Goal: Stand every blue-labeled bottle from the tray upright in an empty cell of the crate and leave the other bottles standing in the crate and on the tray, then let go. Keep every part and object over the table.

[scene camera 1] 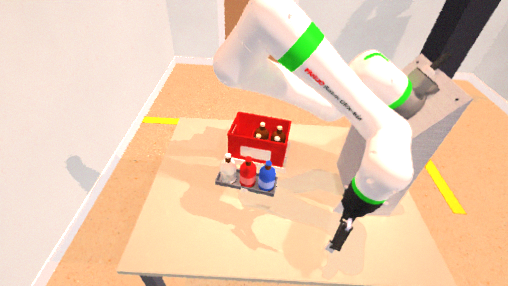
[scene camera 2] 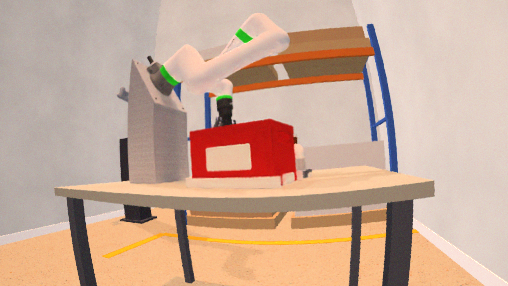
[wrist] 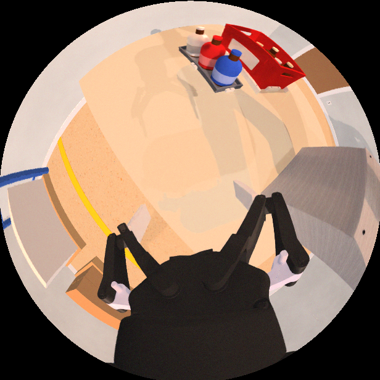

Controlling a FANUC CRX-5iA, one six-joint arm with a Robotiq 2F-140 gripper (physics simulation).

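Frame: origin at the arm's base, x ahead, y left, z up, level; metres.
Where they show: gripper, fingertip midpoint: [scene camera 1: 332, 230]; arm's base at its link origin: [scene camera 1: 404, 103] [scene camera 2: 159, 85].
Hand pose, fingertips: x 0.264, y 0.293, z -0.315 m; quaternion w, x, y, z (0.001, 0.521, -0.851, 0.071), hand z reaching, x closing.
Observation:
Things, the pixels of their centre, and the offset from my fingertips. "spot": a spot on its surface instead.
- blue bottle at the middle of its body: [scene camera 1: 267, 174] dy -0.317, dx +0.183, dz -0.074 m
- red bottle at the middle of its body: [scene camera 1: 248, 170] dy -0.342, dx +0.267, dz -0.074 m
- white bottle at the middle of its body: [scene camera 2: 294, 155] [scene camera 1: 228, 167] dy -0.366, dx +0.355, dz -0.074 m
- dark tray at a spot on its surface: [scene camera 1: 232, 186] spot: dy -0.312, dx +0.337, dz -0.145 m
- red crate at the middle of its body: [scene camera 2: 253, 156] [scene camera 1: 256, 150] dy -0.466, dx +0.218, dz -0.070 m
A blue bottle [scene camera 1: 267, 179] [wrist: 227, 70], a red bottle [scene camera 1: 247, 175] [wrist: 212, 55] and a white bottle [scene camera 1: 228, 172] [scene camera 2: 299, 152] [wrist: 197, 45] stand upright in a row on the dark tray [scene camera 1: 232, 186] [wrist: 206, 79]. The red crate [scene camera 1: 280, 156] [scene camera 2: 270, 150] [wrist: 270, 75] is right behind the tray. Several brown bottles [scene camera 1: 261, 132] with pale caps stand in its right part in scene camera 1; their labels are hidden. No bottle tops show in its left part. My gripper [scene camera 1: 334, 227] [wrist: 189, 200] is open and empty, above the table, well to the right of the tray in scene camera 1.
The grey robot pedestal [scene camera 1: 357, 160] [scene camera 2: 157, 145] [wrist: 325, 195] stands at the table's right side in scene camera 1. The wooden table [scene camera 1: 200, 245] [scene camera 2: 350, 192] has its front edge below the gripper in that view. A blue and orange shelf rack [scene camera 2: 384, 100] stands beyond the table.

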